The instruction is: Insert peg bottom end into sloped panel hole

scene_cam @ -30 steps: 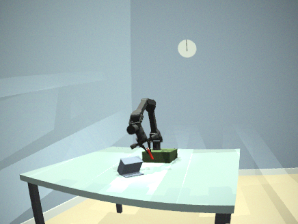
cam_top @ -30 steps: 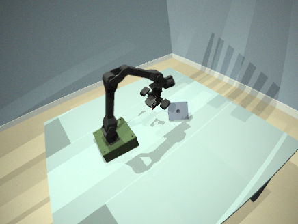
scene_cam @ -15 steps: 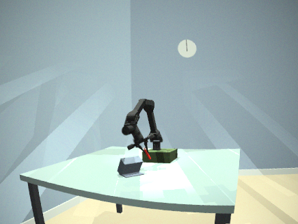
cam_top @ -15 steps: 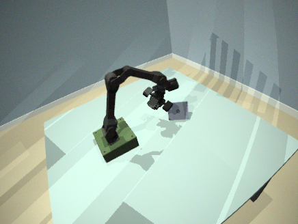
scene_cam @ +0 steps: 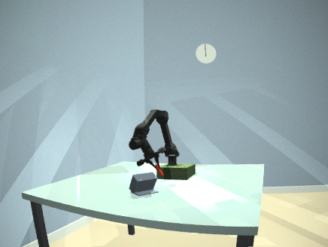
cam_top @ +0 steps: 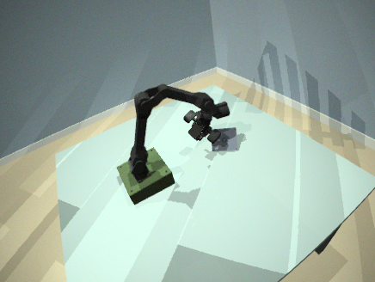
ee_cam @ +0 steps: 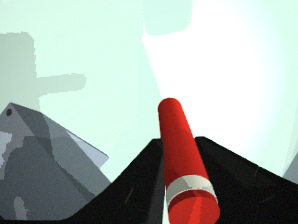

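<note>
My gripper tip is 10 cm short of the grey sloped panel, 7 cm to the left of it and 6 cm above it. From my gripper tip the other things lie so: red peg: 1 cm to the right, 1 cm above.
</note>
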